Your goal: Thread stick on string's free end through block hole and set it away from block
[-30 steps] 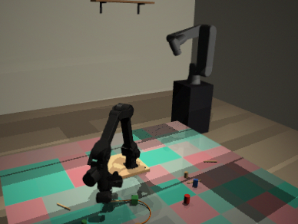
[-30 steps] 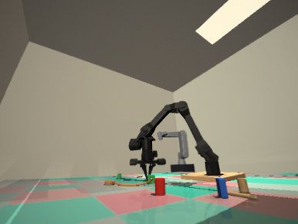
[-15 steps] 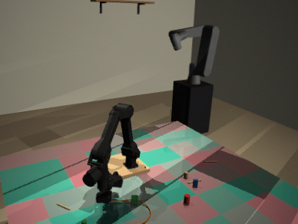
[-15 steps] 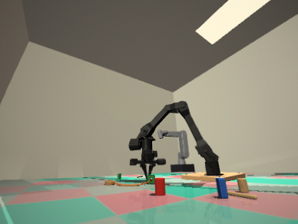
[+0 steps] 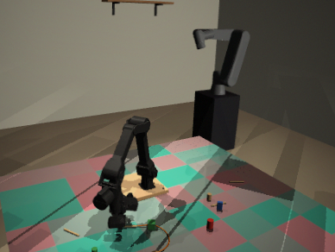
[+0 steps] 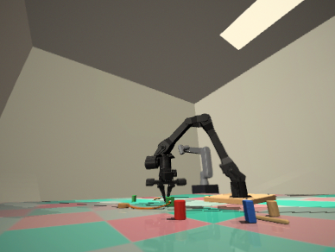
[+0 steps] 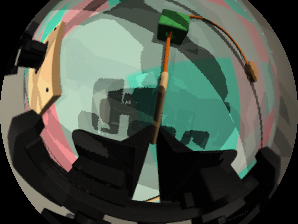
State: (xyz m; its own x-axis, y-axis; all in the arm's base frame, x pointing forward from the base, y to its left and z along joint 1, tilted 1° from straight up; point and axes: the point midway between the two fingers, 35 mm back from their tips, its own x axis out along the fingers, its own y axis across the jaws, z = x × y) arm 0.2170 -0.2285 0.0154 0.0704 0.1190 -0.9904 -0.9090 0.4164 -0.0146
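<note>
The thin wooden stick lies 4 cm to the left of my gripper tip, 2 cm ahead of it and 1 cm above it. From my gripper tip the other things lie so: green cylinder (14 cm to the right, 10 cm ahead, 1 cm above); green block (11 cm to the left, 5 cm ahead, 1 cm above); round wooden button (21 cm ahead, 5 cm to the left, 1 cm above).
</note>
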